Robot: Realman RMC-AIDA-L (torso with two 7-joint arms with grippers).
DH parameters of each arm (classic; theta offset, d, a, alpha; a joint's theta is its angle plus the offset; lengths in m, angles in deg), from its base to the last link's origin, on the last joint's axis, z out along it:
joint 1: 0 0.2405 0 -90
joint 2: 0 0 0 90
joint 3: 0 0.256 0 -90
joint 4: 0 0 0 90
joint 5: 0 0.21 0 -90
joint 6: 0 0 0 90
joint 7: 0 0.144 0 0
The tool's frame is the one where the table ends.
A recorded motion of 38 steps. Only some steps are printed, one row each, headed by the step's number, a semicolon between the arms.
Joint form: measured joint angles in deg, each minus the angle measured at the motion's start. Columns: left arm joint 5, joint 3, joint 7, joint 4, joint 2, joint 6, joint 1; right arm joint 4, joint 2, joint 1, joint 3, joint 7, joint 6, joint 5.
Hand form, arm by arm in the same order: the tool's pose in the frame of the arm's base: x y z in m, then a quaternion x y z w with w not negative. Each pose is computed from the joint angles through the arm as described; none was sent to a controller.
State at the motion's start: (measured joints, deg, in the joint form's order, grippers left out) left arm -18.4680 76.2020 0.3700 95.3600 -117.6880 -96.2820 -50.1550; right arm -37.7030 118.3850 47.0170 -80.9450 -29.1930 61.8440 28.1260
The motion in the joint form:
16: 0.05 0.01 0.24 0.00 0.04 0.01 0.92; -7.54 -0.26 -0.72 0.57 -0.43 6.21 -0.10
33: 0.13 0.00 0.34 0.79 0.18 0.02 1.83; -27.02 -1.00 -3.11 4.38 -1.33 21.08 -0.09
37: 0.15 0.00 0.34 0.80 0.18 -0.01 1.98; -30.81 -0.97 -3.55 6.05 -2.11 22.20 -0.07
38: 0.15 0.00 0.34 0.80 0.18 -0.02 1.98; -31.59 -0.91 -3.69 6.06 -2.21 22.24 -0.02
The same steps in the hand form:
16: -0.0576 0.3899 0.0720 -0.83828 -0.39342 0.07287 0.37039; 0.2238 0.3982 -0.0464 -0.87500 0.38191 -0.20829 0.21247
33: -0.0614 0.3886 0.0746 -0.83599 -0.39489 0.07204 0.37416; 0.1756 0.3960 -0.0011 -0.89737 0.34277 -0.18296 0.20918
37: -0.0625 0.3884 0.0747 -0.83540 -0.39603 0.07275 0.37414; 0.1659 0.3983 0.0105 -0.90220 0.33057 -0.16564 0.22207
38: -0.0625 0.3884 0.0747 -0.83539 -0.39606 0.07283 0.37410; 0.1636 0.3984 0.0117 -0.90359 0.32658 -0.16256 0.22457

